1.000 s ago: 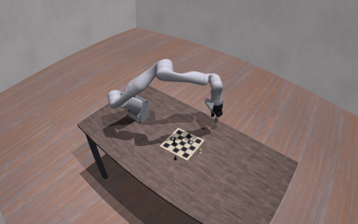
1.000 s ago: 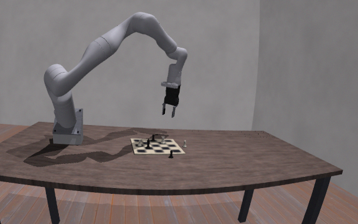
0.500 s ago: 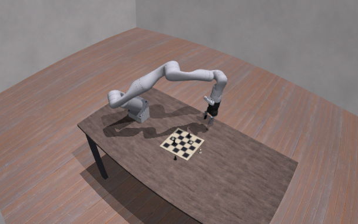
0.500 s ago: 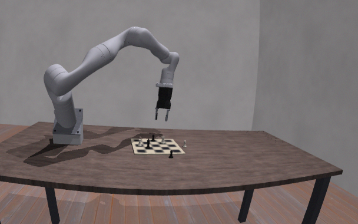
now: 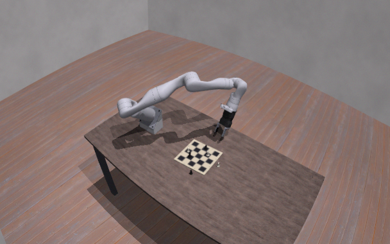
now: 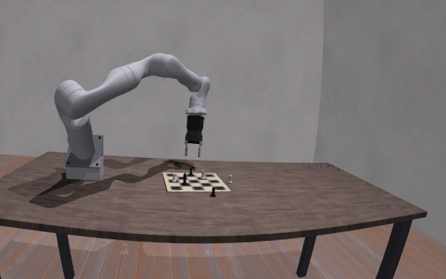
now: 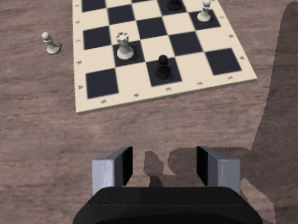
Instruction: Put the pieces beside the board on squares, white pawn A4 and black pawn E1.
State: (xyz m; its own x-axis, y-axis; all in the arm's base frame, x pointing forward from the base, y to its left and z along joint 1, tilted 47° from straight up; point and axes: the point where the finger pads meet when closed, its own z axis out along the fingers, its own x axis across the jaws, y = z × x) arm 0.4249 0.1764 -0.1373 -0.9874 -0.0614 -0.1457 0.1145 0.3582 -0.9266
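My gripper is now 20 cm to the left of the chessboard and 7 cm above it.
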